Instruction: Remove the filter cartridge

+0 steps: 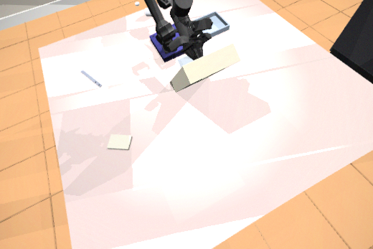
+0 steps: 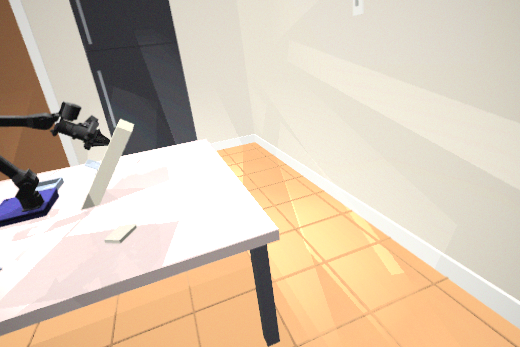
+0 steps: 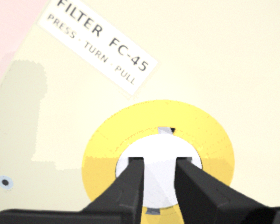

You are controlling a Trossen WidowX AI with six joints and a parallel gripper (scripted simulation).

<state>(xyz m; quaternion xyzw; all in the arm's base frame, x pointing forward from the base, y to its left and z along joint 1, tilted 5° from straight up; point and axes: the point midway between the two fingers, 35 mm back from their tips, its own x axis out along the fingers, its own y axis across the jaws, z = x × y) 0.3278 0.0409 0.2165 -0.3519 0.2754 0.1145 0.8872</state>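
My gripper tip is now 10 mm short of the round white filter cartridge and 10 mm above it. From my gripper tip the other things lie so: cream service panel 40 mm behind, 80 mm below; white card 40 mm ahead, 400 mm to the right, 230 mm below; light blue tray 430 mm behind, 260 mm to the left, 220 mm below.
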